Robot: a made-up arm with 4 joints.
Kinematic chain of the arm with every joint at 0, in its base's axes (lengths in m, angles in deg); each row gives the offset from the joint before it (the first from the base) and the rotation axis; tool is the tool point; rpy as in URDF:
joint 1: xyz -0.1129 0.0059 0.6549 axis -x
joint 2: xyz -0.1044 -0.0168 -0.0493 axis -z
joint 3: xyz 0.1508 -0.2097 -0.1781 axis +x
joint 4: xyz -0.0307 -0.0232 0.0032 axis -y
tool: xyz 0.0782 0.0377 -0.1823 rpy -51.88 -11 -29.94
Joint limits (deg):
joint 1: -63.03..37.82
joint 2: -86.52..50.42
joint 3: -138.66..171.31
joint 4: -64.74..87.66
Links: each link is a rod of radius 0.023 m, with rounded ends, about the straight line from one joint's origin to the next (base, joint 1, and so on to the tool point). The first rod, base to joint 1, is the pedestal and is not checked.
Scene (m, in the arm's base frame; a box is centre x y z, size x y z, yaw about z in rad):
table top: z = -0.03
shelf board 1: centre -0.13 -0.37 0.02 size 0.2 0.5 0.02 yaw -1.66
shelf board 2: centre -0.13 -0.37 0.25 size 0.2 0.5 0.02 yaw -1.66
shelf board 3: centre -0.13 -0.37 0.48 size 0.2 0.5 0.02 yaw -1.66
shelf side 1: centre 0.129 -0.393 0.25 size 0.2 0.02 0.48 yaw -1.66
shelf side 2: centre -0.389 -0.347 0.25 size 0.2 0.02 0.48 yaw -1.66
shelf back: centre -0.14 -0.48 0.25 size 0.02 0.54 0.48 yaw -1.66
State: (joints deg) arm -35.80 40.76 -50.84 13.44
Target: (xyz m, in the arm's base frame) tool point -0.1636 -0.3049 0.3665
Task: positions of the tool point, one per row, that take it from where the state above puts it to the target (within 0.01 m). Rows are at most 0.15 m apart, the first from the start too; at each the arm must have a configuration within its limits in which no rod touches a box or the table.
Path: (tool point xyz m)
1: -0.1648 -0.1274 0.1480
2: -0.0907 -0.1144 0.1749
3: -0.0287 -0.0985 0.2159
4: 0.0182 -0.0834 0.2666
5: -0.0347 -0.1680 0.2814
6: -0.0954 -0.2441 0.3158
7: -0.1636 -0.3049 0.3665

